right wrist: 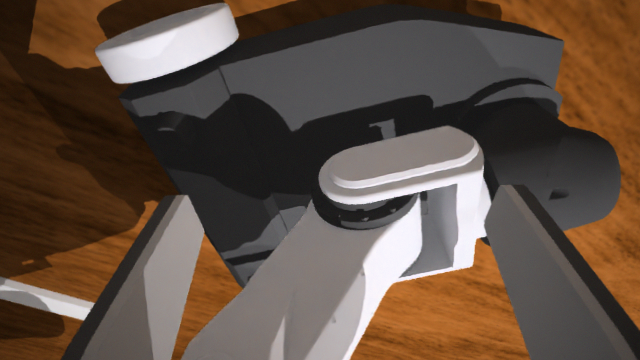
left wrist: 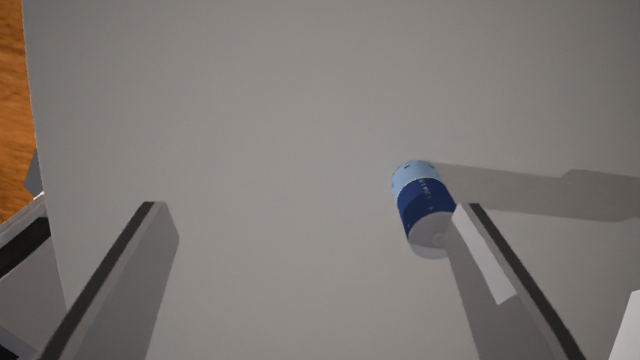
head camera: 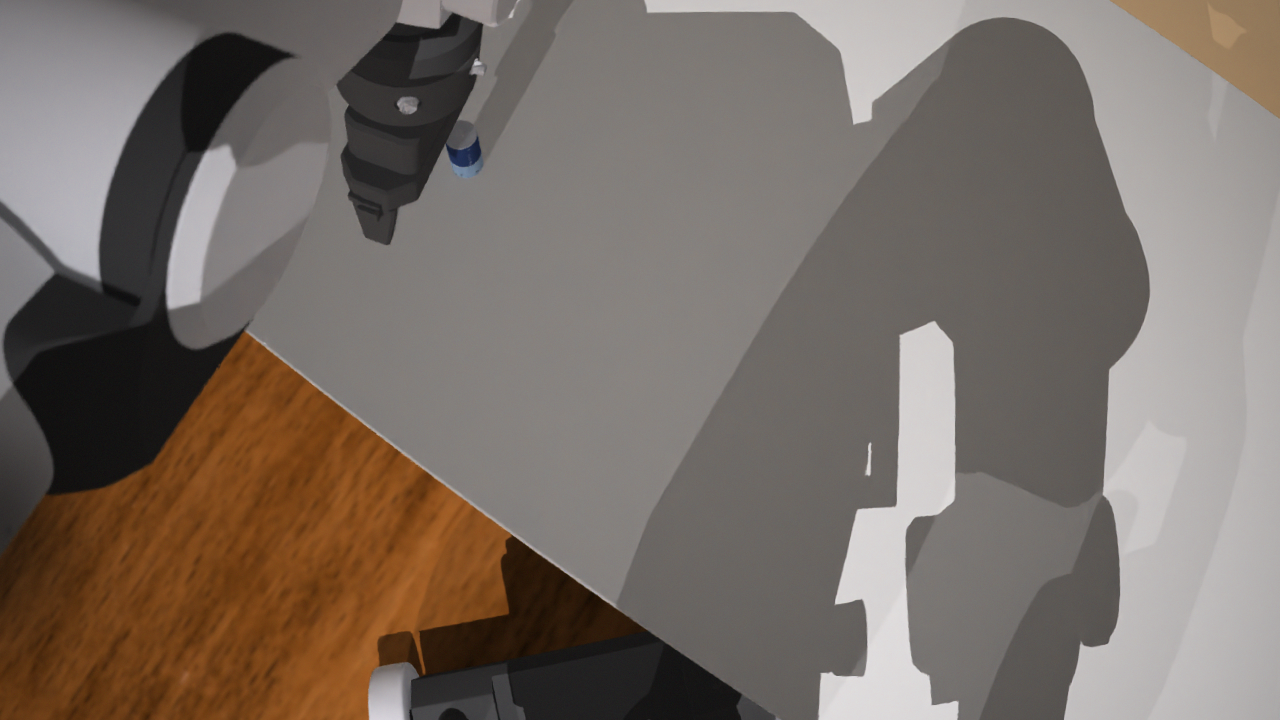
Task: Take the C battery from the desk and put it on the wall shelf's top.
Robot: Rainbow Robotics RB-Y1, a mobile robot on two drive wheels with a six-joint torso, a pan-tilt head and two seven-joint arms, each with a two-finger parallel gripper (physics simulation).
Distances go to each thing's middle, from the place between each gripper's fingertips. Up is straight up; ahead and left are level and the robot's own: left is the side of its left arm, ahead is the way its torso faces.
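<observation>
C battery (head camera: 463,147), from my right hand: 61 cm ahead, 40 cm to the left, 21 cm above.
The C battery, from my left hand: 4 cm below, 4 cm ahead, 3 cm to the right. Going by its middle, the C battery is nearer to my left hand than to my right hand.
</observation>
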